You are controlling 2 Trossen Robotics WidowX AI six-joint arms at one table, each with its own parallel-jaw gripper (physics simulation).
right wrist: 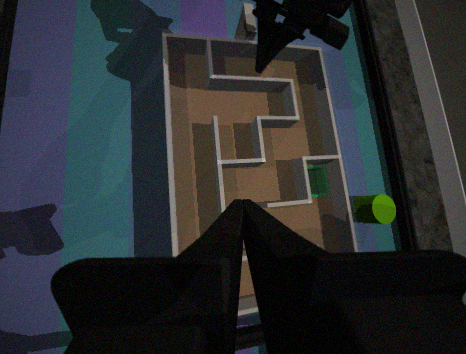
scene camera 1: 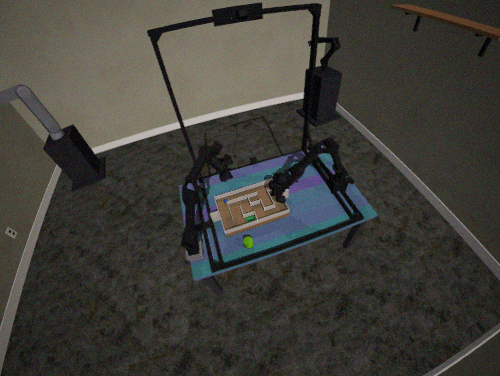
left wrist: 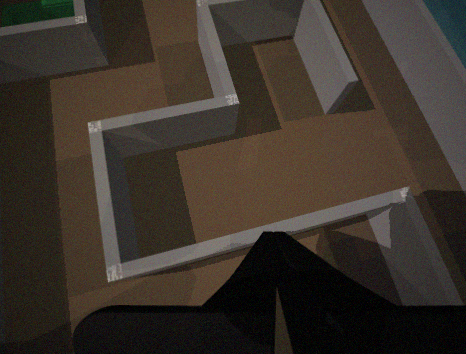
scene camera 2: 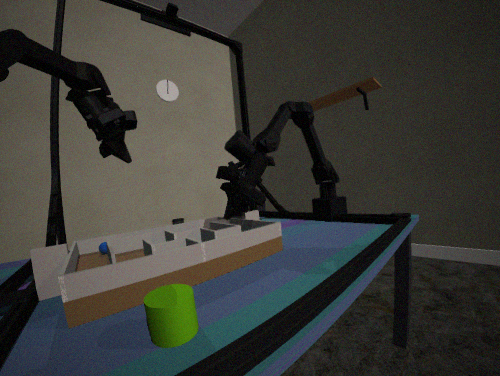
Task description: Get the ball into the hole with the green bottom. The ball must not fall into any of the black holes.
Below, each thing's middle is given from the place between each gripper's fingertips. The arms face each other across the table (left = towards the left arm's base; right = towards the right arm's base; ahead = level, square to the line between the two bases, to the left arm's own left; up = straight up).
Labels:
Right now my right hand is 10 cm short of the wooden maze box (scene camera 2: 99, 275), 6 cm to the right of it and 21 cm above it. The rest, counted from my right hand: green cylinder (scene camera 2: 171, 314): 32 cm ahead, 7 cm to the right, 23 cm below.
I see my left gripper 14 cm to the left of the wooden maze box, 4 cm above it and 2 cm past it. Also, from my left hand: green cylinder 27 cm to the right, 20 cm ahead, 6 cm below.

